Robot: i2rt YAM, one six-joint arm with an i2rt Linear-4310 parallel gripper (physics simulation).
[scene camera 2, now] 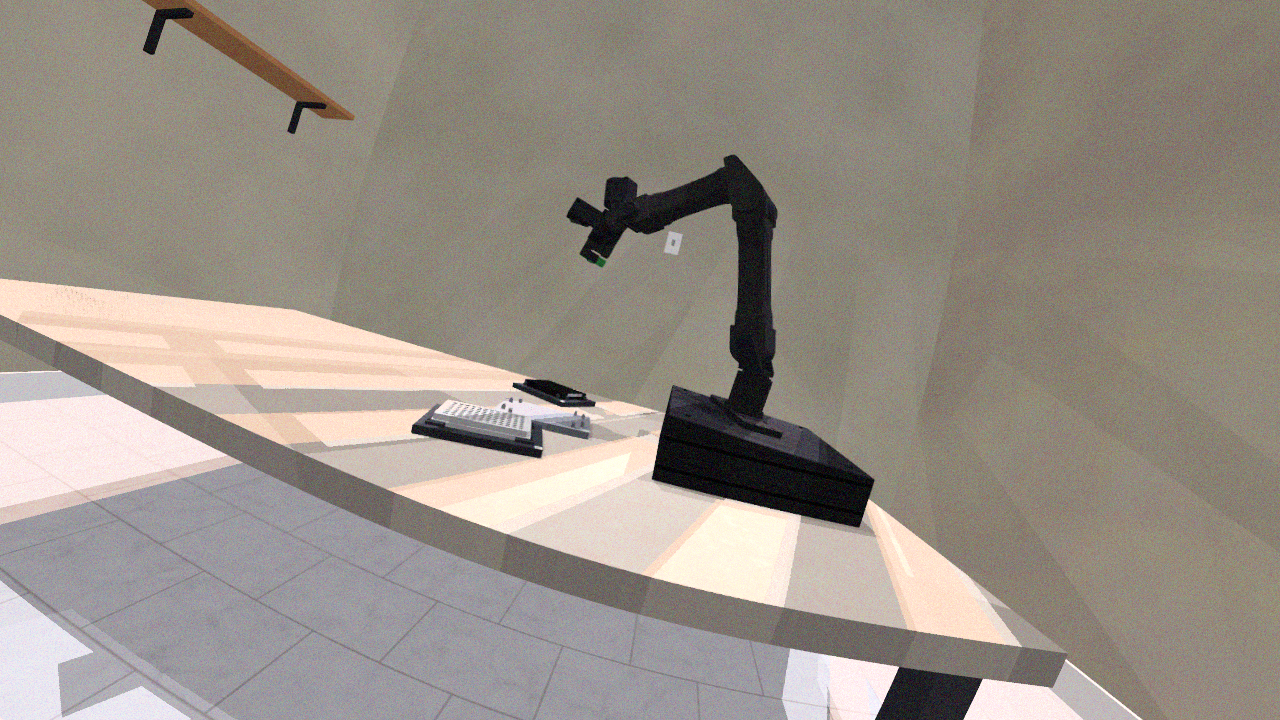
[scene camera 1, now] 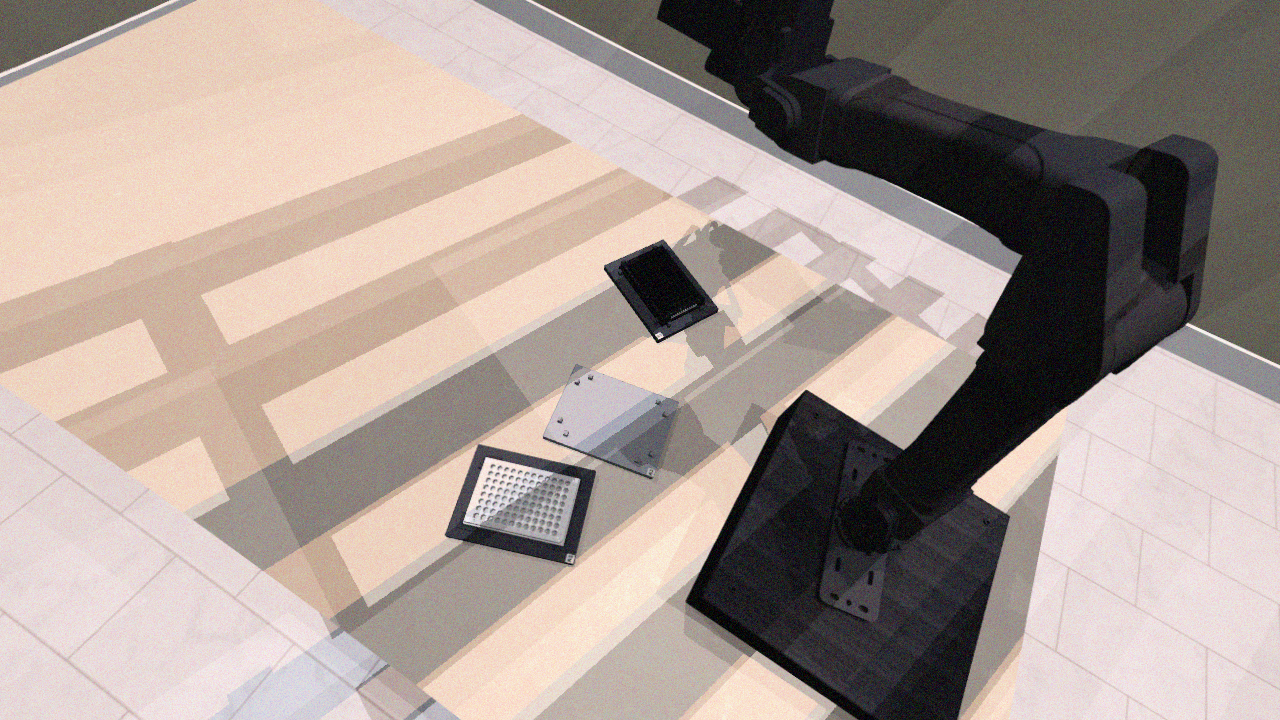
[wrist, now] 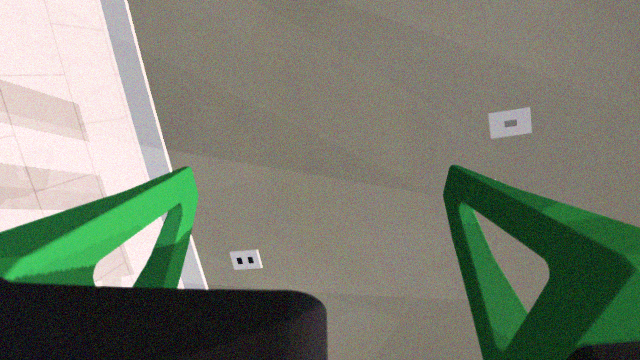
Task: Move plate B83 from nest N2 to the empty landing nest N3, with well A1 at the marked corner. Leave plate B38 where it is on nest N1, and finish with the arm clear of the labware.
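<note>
A white well plate [scene camera 1: 521, 501] [scene camera 2: 483, 419] lies flat on a dark nest [scene camera 1: 456, 528] [scene camera 2: 474, 442]. A black plate [scene camera 1: 662, 282] [scene camera 2: 553, 388] lies on another dark nest [scene camera 1: 617, 275] further back. Between them is a grey nest [scene camera 1: 595, 420] [scene camera 2: 565, 420] with small posts at its corners and no plate on it. The plate numbers and nest labels are too small to read, so I cannot tell which plate is B83. My gripper [scene camera 2: 593, 257] [wrist: 320, 180] is open and empty, high above the table and apart from the labware. Its fingertips do not show in scene camera 1.
The arm's black base block [scene camera 1: 769, 573] [scene camera 2: 760, 461] stands on the striped wooden table [scene camera 1: 268, 179] [scene camera 2: 572, 546], beside the nests. A wooden shelf [scene camera 2: 259, 62] is on the wall at upper left in scene camera 2. The wrist view faces the wall, with two wall plates [wrist: 510, 131] [wrist: 246, 253].
</note>
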